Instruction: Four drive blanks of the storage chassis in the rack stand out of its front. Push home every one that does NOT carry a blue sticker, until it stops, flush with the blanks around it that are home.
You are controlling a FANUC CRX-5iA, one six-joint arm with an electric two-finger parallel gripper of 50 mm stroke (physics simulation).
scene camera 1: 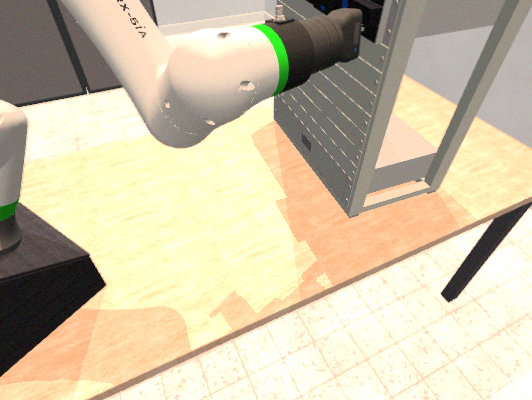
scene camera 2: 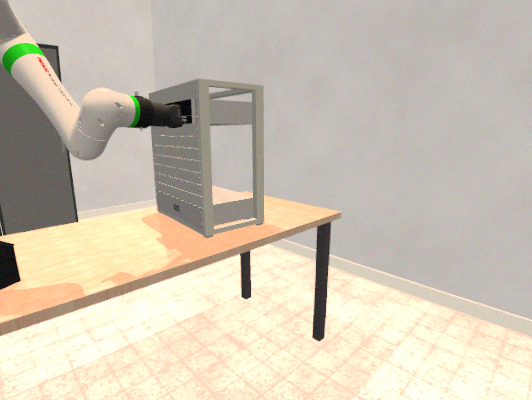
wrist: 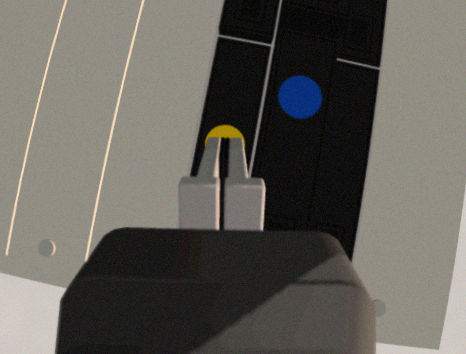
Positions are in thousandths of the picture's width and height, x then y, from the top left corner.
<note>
In view: my gripper (wrist: 482, 453) and a grey rack (scene camera 1: 640, 301).
The grey rack is seen too in scene camera 2 (scene camera 2: 341, 391) and in the wrist view (wrist: 759, 394).
</note>
